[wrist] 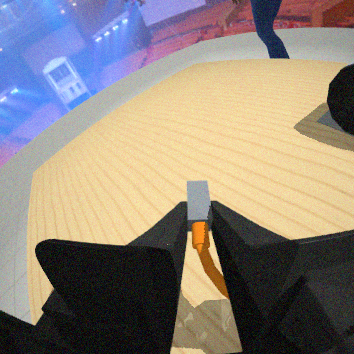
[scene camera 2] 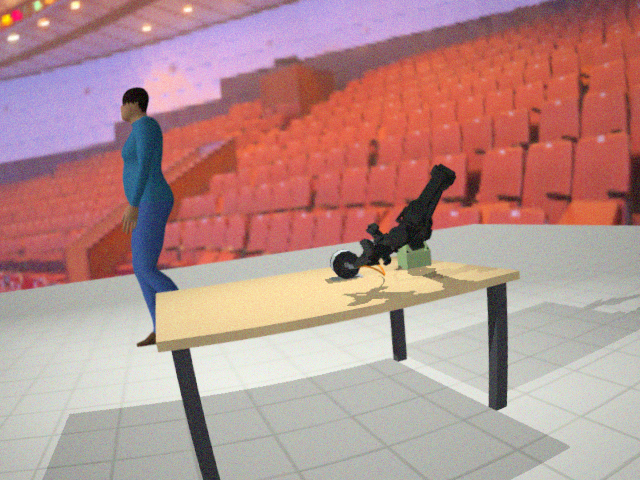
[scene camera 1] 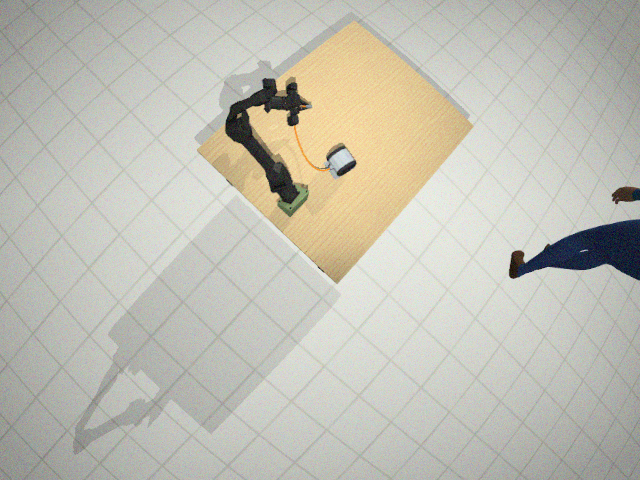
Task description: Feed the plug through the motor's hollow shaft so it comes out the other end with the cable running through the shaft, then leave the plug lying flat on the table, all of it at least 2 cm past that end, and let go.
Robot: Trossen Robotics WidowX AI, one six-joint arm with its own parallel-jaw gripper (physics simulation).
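Frame: origin at the arm's base, x ahead, y left, z up, level; centimetres.
Seen in the pictures: gripper, fingertip midpoint: [wrist: 197, 207] [scene camera 2: 354, 266] [scene camera 1: 308, 106]; arm's base, origin of the base link: [scene camera 2: 414, 242] [scene camera 1: 290, 197].
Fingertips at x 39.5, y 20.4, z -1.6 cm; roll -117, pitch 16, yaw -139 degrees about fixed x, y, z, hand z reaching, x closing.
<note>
Offsets run from my fingertips to a thing's top centre. Level surfaces: height alone.
The motor @[dz +2.5, dx -11.6, dy -27.5 cm] [scene camera 1: 341, 160] [scene camera 2: 344, 264] [wrist: 345, 100] is a silvery white cylinder with black ends, lying on its side on the table @[dz -7.7 cm] [scene camera 1: 392, 103] [scene camera 2: 248, 310] [wrist: 125, 150]. My gripper [scene camera 1: 307, 106] [wrist: 197, 207] is shut on the grey plug @[dz +0.9, dx +0.1, dy -0.2 cm] [wrist: 198, 199], which sticks out ahead of the fingertips, above the table and well apart from the motor. The orange cable [scene camera 1: 305, 152] [scene camera 2: 383, 269] [wrist: 214, 275] runs from the plug's back in a curve to the motor's side nearer the arm base. The shaft's opening cannot be made out. In the wrist view the motor is partly cut off at the right edge.
The arm's green base [scene camera 1: 293, 200] [scene camera 2: 414, 257] stands at one table edge, near the motor. The arm's links [scene camera 1: 255, 149] reach around beside the cable. A person [scene camera 1: 584, 248] [scene camera 2: 147, 191] is off the table, on the floor.
</note>
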